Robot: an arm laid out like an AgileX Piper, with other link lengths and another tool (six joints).
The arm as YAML. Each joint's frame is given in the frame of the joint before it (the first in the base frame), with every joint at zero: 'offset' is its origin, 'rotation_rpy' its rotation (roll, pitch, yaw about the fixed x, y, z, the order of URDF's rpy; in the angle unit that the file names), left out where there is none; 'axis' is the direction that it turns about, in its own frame. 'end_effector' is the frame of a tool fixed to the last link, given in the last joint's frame.
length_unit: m
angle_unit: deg
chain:
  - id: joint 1
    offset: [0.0, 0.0, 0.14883]
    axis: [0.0, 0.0, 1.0]
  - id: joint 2
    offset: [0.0, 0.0, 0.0]
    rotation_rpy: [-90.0, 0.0, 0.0]
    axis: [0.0, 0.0, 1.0]
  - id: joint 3
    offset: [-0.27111, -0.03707, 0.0]
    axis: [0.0, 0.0, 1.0]
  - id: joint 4
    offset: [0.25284, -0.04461, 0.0]
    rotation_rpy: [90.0, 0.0, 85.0]
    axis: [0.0, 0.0, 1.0]
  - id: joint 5
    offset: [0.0, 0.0, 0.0]
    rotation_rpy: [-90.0, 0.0, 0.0]
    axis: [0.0, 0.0, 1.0]
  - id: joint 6
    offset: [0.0, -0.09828, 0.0]
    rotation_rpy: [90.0, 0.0, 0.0]
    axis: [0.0, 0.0, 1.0]
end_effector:
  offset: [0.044, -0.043, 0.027]
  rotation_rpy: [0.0, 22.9, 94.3]
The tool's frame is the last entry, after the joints.
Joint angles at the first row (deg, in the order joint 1, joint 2, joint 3, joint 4, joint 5, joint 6):
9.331 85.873 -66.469 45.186 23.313 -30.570
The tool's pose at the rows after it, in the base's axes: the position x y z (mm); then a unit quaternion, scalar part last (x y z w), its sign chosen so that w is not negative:
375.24, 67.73, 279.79, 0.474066, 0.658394, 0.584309, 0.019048
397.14, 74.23, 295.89, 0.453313, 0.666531, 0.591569, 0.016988
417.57, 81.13, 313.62, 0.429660, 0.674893, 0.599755, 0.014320
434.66, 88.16, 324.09, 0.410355, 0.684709, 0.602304, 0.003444
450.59, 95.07, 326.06, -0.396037, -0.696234, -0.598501, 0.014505
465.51, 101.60, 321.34, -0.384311, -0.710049, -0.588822, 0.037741
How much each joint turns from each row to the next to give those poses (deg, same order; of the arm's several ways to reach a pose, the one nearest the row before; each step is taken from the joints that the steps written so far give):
0.000 5.138 -8.203 -1.524 3.698 -0.200
0.000 3.954 -7.817 -0.592 3.088 0.055
0.000 3.951 -8.361 -0.368 3.548 0.001
0.001 4.121 -7.675 -0.133 4.025 0.001
-0.001 4.637 -7.270 -0.140 4.375 0.101
0.000 5.084 -7.156 -0.247 4.829 0.110

